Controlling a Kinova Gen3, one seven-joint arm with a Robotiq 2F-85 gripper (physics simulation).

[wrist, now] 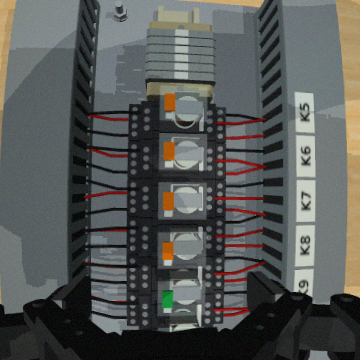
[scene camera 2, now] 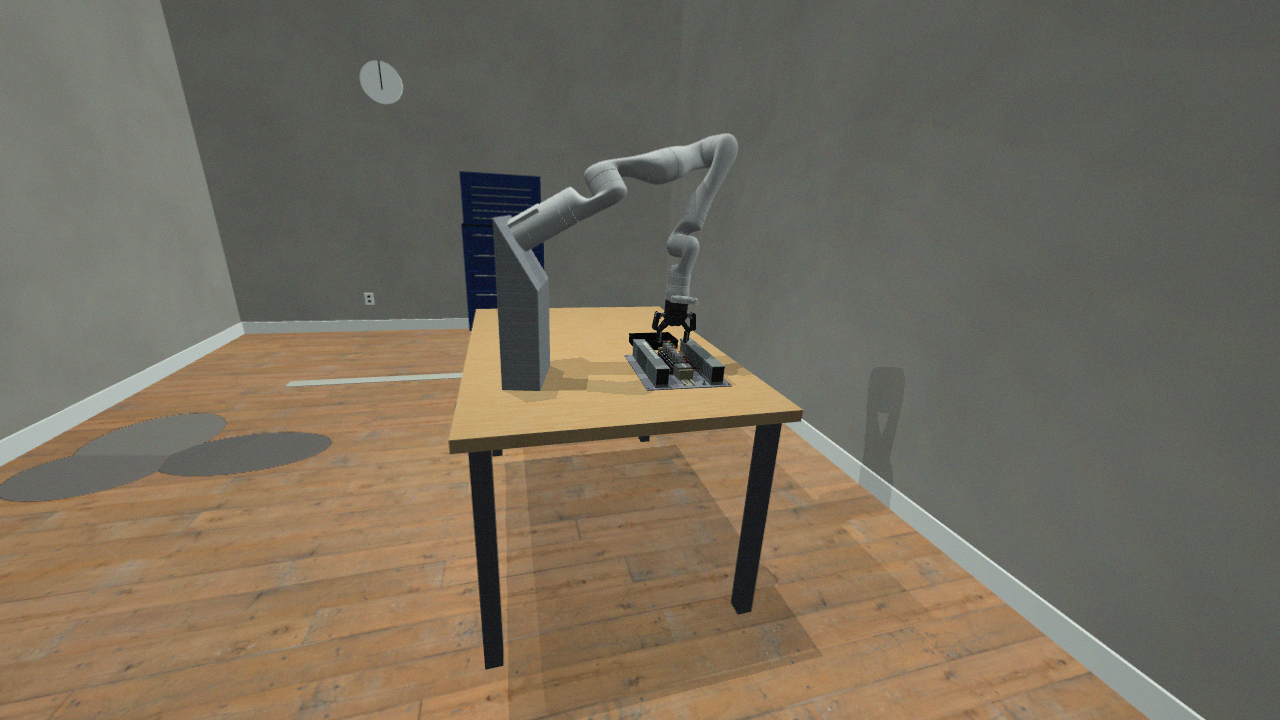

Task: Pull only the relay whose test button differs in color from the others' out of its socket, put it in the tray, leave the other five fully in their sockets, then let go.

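Where they show: gripper, fingertip midpoint: (wrist: 169,291) (scene camera 2: 672,342); arm's base, link origin: (scene camera 2: 517,236).
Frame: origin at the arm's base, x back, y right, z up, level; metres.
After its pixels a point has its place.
The relay with the green test button (wrist: 184,292) {x -0.482, y 0.047, z -0.341 m} sits in its socket in the lower part of the wrist view, beside the partly hidden K9 label. Four relays with orange buttons, at K5 (wrist: 184,111) {x -0.465, y 0.149, z -0.341 m}, K6 (wrist: 186,154) {x -0.468, y 0.125, z -0.341 m}, K7 (wrist: 186,201) {x -0.472, y 0.098, z -0.341 m} and K8 (wrist: 186,246) {x -0.476, y 0.073, z -0.341 m}, sit in the row above it. Part of another relay (wrist: 185,321) {x -0.484, y 0.026, z -0.348 m} shows at the bottom; its button is hidden by my gripper. My gripper (scene camera 2: 674,339) {x -0.490, y 0.052, z -0.334 m} (wrist: 169,291) {x -0.490, y 0.052, z -0.334 m} is open and empty, above the row, its fingers on either side of the green-button relay. The black tray (scene camera 2: 637,338) {x -0.481, y -0.211, z -0.395 m} stands behind the panel.
Two slotted wire ducts (scene camera 2: 650,362) {x -0.353, y 0.172, z -0.351 m} (scene camera 2: 704,361) {x -0.521, y 0.210, z -0.351 m} run along both sides of the relay row. Red and black wires link them to the sockets. A grey terminal block (wrist: 162,60) {x -0.470, y 0.192, z -0.363 m} stands at the row's end. A bolt (wrist: 119,11) {x -0.495, y 0.257, z -0.397 m} rises from the panel.
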